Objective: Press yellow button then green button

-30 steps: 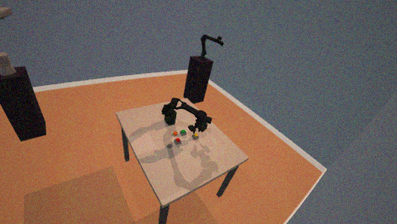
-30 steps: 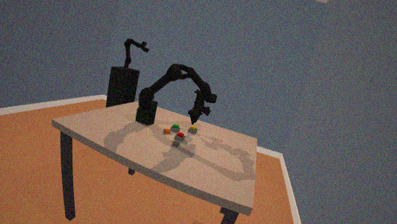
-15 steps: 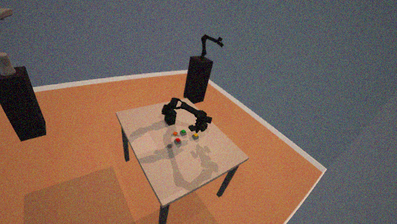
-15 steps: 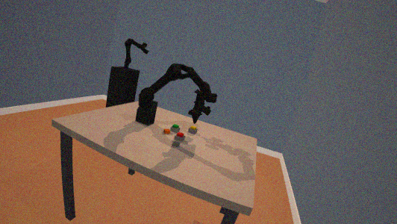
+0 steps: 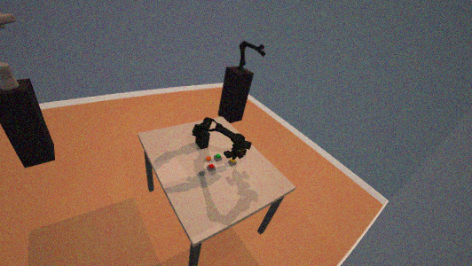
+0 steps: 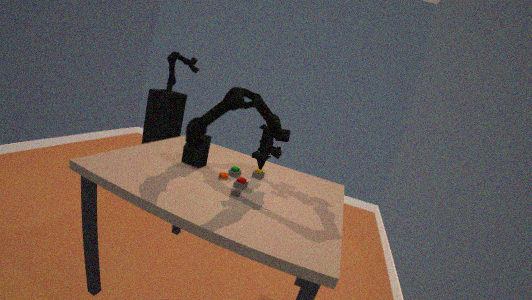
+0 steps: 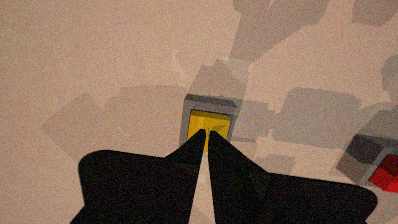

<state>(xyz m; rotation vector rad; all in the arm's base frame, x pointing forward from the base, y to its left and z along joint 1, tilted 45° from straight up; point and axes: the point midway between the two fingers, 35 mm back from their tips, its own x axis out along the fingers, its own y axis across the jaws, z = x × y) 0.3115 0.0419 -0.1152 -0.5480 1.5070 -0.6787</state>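
The yellow button lies 1 cm below my gripper tip. Also, from my gripper tip: green button (10 cm behind, 8 cm to the right, 1 cm below); red button (19 cm to the right, 3 cm behind, 1 cm below); small orange block (15 cm to the right, 13 cm behind, 3 cm below).
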